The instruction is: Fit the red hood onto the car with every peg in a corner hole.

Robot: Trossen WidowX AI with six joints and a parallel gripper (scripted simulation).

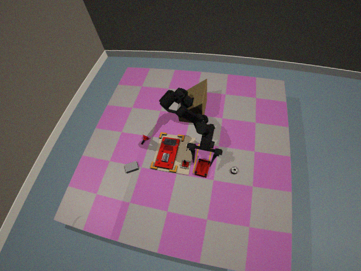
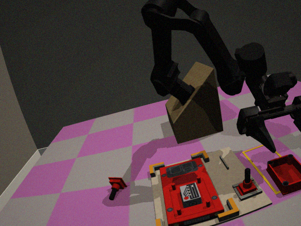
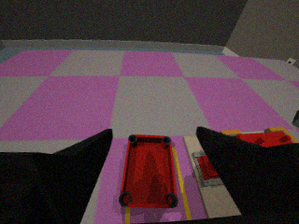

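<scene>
Right now the red hood is 1 cm behind my gripper tip and 8 cm below it.
</scene>
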